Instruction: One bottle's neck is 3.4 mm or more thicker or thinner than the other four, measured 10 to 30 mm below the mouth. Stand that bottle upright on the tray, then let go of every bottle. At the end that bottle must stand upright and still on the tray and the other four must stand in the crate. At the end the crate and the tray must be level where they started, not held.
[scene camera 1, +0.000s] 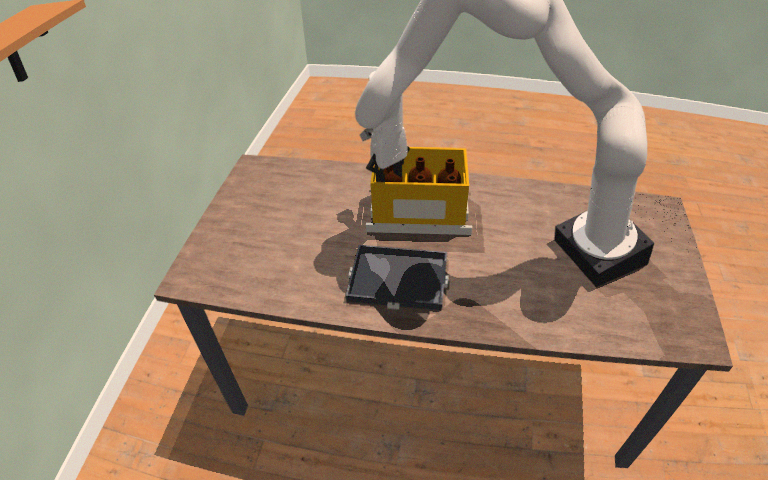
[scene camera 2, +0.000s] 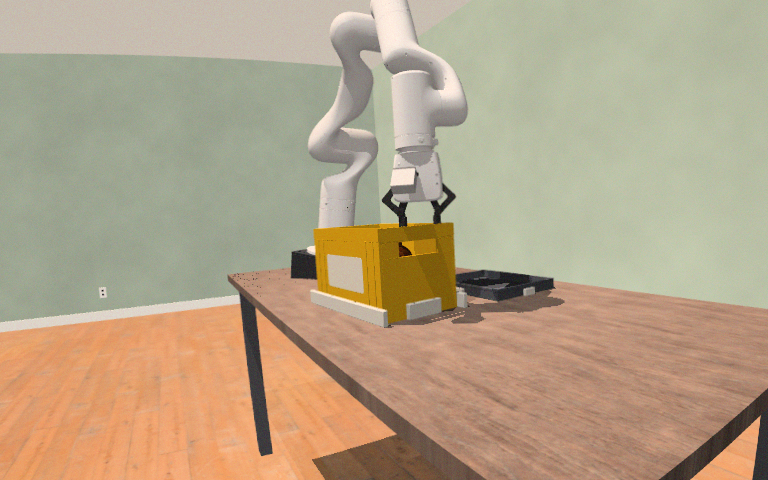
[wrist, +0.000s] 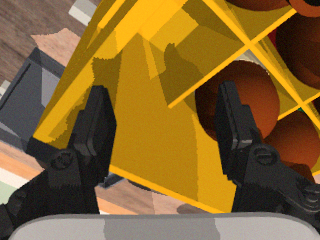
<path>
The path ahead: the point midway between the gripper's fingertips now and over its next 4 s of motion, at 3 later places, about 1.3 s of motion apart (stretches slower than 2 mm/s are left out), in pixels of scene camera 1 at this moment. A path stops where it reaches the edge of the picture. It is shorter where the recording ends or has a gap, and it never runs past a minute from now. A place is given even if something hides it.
The gripper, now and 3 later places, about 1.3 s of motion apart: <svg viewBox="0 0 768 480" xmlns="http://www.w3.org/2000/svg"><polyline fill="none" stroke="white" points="389,179 389,183 388,168 390,158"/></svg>
</path>
